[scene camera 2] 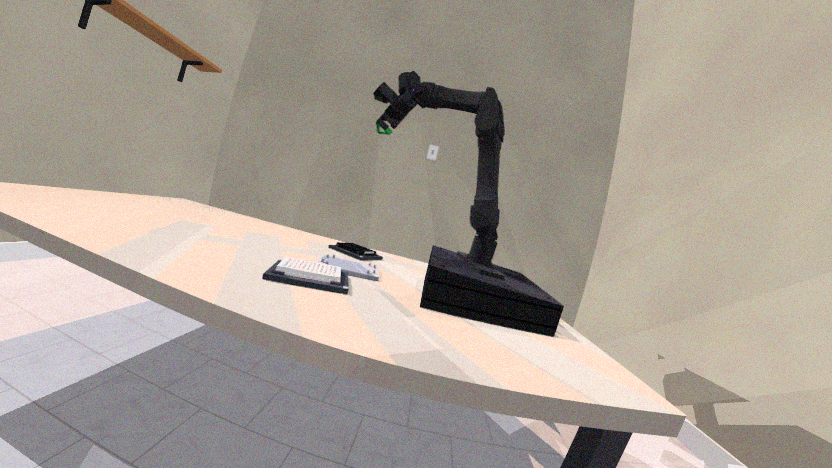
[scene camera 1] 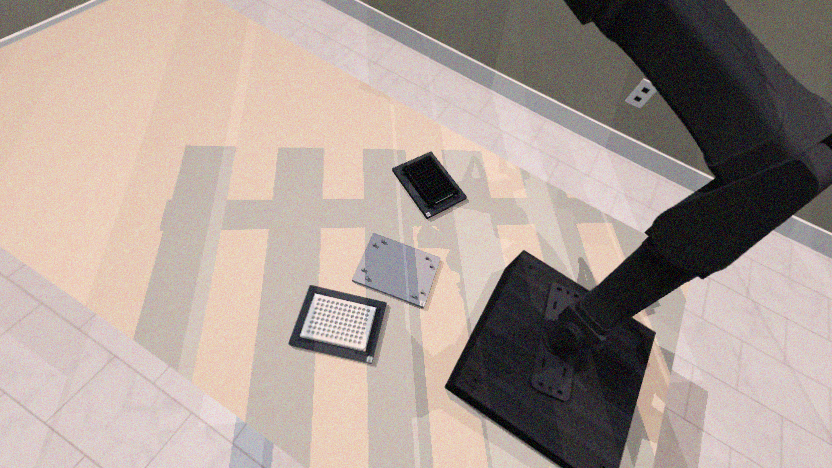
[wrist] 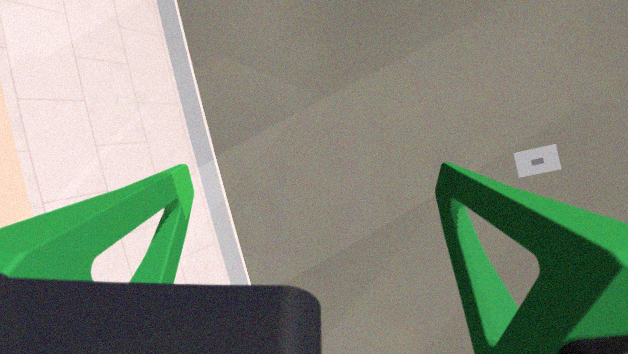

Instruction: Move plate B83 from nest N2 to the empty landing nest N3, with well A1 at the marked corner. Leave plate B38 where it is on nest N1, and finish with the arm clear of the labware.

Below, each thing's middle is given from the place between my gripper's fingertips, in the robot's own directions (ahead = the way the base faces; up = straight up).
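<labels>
From the grey metal nest plate (scene camera 1: 390,267), my gripper: 20 mm past, 330 mm to the right, 500 mm above.
</labels>
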